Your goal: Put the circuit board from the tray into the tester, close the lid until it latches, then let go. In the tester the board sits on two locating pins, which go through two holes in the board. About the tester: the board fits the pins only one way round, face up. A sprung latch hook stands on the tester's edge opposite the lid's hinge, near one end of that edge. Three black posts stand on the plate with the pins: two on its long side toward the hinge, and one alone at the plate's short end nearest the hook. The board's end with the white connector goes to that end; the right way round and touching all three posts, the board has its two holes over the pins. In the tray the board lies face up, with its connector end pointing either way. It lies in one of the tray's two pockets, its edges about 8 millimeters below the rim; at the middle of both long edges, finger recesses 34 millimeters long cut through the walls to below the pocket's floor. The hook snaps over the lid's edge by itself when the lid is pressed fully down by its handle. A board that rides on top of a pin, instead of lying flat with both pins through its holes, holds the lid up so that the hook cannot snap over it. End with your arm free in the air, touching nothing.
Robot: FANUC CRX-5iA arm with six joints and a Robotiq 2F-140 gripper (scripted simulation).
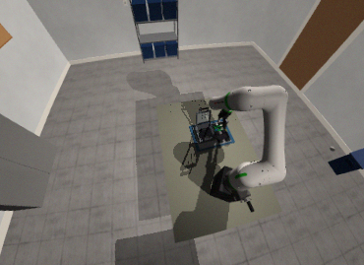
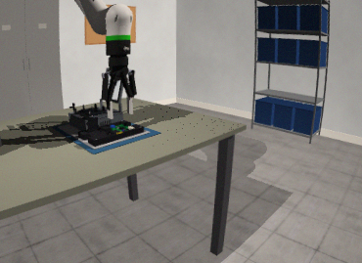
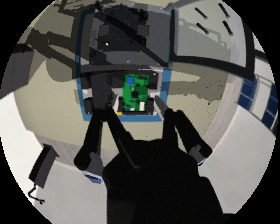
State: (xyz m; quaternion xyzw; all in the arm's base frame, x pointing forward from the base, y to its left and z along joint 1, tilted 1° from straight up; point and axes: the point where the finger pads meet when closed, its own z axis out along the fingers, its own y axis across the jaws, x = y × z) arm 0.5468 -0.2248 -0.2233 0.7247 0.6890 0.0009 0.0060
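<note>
Now: hand 7 cm above the green circuit board. Also, from my hand: tester lid (17 cm to the left, 9 cm ahead, 9 cm above); then tester plate (18 cm to the left, 3 cm behind, 2 cm below).
</note>
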